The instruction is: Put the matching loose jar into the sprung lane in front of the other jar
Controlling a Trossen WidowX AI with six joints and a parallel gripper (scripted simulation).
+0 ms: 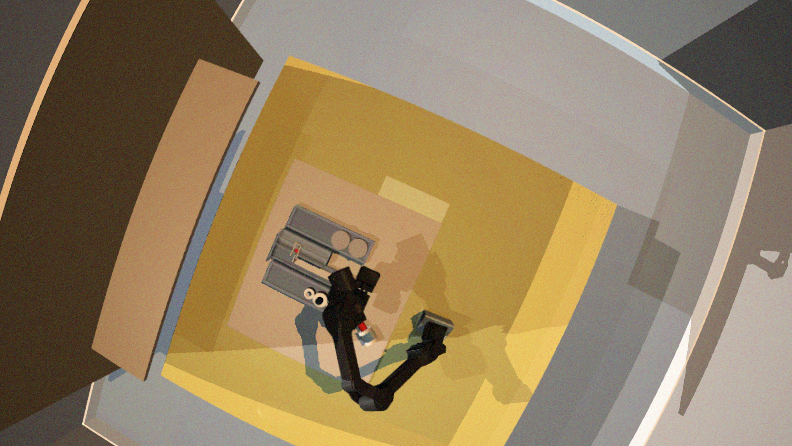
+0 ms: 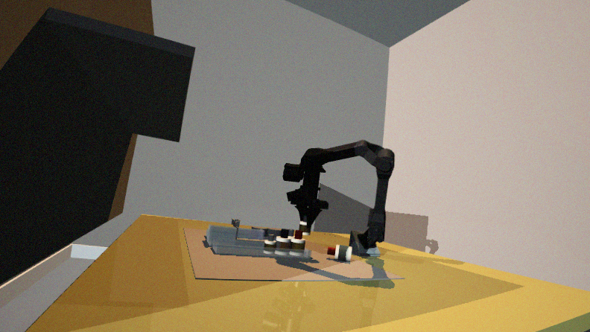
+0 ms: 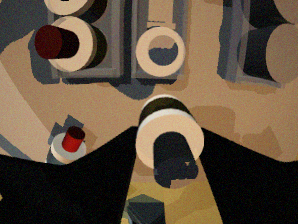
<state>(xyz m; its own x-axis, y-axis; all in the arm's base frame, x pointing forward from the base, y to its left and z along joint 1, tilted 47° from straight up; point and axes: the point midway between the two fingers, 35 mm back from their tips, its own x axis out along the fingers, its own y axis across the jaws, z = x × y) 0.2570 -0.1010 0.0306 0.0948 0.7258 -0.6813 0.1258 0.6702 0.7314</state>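
My gripper tip is 20 cm short of the grey lane rack, 5 cm to the left of it and 6 cm above it. From my gripper tip the other things lie so: shelf: 56 cm ahead, 5 cm to the right, 28 cm above; red mark: 24 cm ahead, 6 cm to the right, 1 cm below.
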